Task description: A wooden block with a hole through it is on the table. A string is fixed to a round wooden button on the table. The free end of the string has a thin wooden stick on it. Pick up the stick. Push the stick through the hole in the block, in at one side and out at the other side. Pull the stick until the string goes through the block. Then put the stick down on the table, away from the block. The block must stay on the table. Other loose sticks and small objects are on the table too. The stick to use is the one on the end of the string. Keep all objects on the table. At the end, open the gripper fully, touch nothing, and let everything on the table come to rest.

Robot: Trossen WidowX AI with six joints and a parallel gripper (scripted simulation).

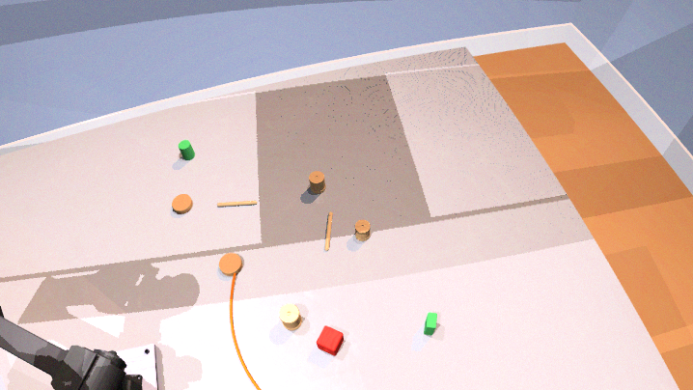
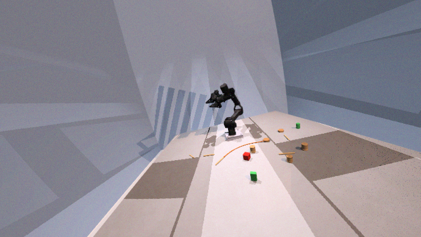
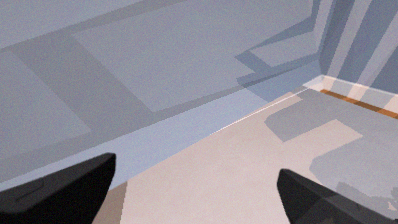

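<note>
The red block is 37 cm ahead of my gripper tip, 23 cm to the left of it and 29 cm below it. From my gripper tip the other things lie so: round wooden button (20 cm ahead, 38 cm to the left, 30 cm below); loose stick (29 cm ahead, 2 cm to the right, 30 cm below); pale wooden cylinder (31 cm ahead, 28 cm to the left, 28 cm below).
</note>
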